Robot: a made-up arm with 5 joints.
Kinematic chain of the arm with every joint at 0, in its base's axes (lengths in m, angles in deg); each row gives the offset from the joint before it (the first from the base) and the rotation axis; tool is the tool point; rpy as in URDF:
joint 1: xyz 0.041 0 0.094 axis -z
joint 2: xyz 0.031 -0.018 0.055 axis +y
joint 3: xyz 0.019 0 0.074 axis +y
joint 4: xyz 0.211 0 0.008 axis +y
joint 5: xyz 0.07 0.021 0 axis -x
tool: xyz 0 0 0 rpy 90 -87.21 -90
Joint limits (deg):
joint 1: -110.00..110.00
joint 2: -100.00..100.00
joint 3: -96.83..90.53
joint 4: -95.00..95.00
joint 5: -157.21..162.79
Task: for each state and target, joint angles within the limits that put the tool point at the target. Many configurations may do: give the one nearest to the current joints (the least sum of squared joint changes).
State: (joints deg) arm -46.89 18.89 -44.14 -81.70 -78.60
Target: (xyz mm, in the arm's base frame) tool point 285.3 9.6 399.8
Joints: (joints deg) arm -1.55 18.00 -49.28 -61.71 -78.60
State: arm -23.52 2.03 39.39 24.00 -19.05
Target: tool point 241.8 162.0 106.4
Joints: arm -38.23 -23.41 41.51 41.04 -19.05
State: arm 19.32 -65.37 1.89 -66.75 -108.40
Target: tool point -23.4 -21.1 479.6
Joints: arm -20.68 -52.14 -39.81 -29.71 -108.40
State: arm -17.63 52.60 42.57 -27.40 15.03
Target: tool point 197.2 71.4 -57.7
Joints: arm -23.56 33.32 49.29 -37.15 15.03
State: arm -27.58 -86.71 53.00 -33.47 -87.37
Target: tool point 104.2 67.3 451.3
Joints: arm -44.94 -62.21 4.97 -24.19 -87.37
